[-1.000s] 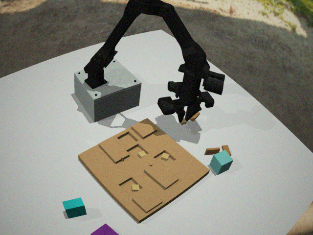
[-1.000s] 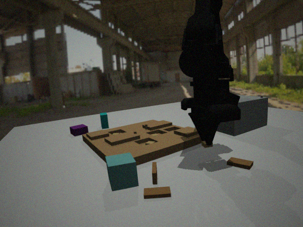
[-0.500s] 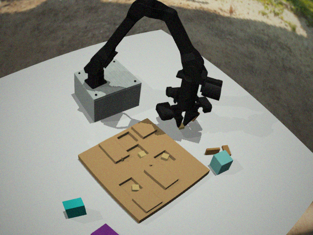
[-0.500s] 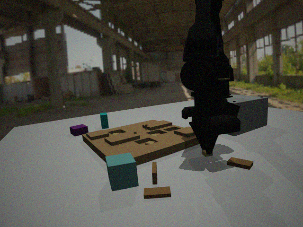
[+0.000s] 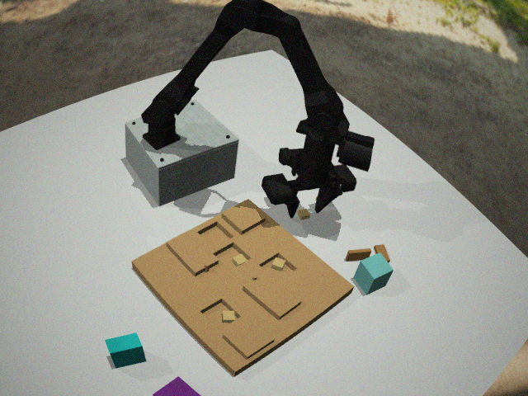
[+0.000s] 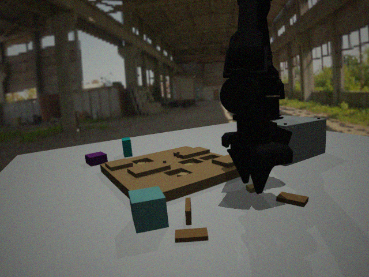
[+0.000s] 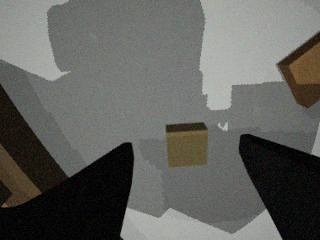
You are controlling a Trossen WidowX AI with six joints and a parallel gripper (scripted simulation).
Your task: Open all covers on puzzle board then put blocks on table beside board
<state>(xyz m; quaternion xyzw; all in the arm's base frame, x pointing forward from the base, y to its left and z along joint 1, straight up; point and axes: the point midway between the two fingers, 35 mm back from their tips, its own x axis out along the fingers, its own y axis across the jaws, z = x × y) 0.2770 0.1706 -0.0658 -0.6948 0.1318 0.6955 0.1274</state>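
Right now my gripper tip is 22 cm to the left of the tan puzzle board, 6 cm short of it and 1 cm below it. From my gripper tip the other things lie so: teal block (50 cm to the right, 8 cm ahead, 2 cm above); brown slab (9 cm to the left, 1 cm behind); teal cube (21 cm ahead, 2 cm to the right, 2 cm above).
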